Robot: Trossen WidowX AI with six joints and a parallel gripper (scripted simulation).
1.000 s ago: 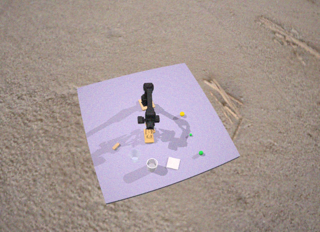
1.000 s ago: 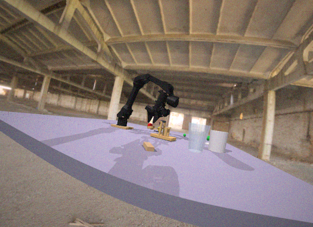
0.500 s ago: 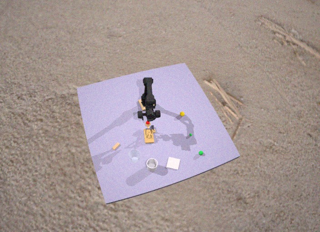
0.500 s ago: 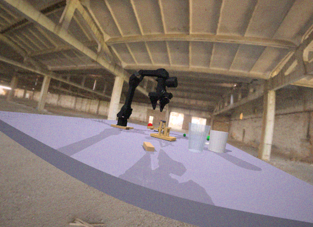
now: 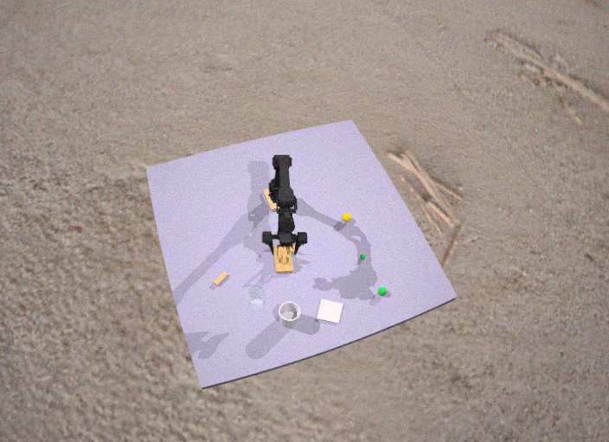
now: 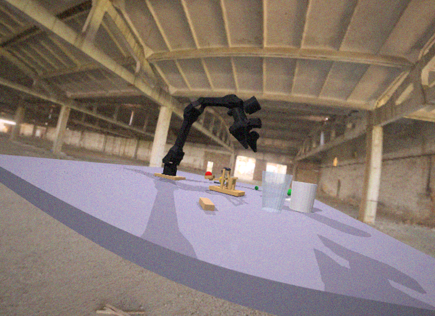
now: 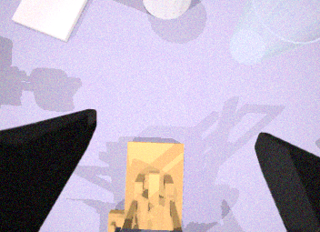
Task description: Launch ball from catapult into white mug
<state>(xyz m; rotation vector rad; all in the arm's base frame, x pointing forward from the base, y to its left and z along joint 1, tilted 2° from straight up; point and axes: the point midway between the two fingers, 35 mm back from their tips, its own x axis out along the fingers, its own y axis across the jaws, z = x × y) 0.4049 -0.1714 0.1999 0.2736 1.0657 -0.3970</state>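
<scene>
The red ball lies 180 mm behind my gripper tip, 130 mm below it and 80 mm to the left of it. Round my gripper tip: wooden catapult 140 mm below, 110 mm behind, 80 mm to the left; then white mug 210 mm ahead, 170 mm below, 80 mm to the right; then clear glass 170 mm to the right, 170 mm below, 80 mm ahead.
</scene>
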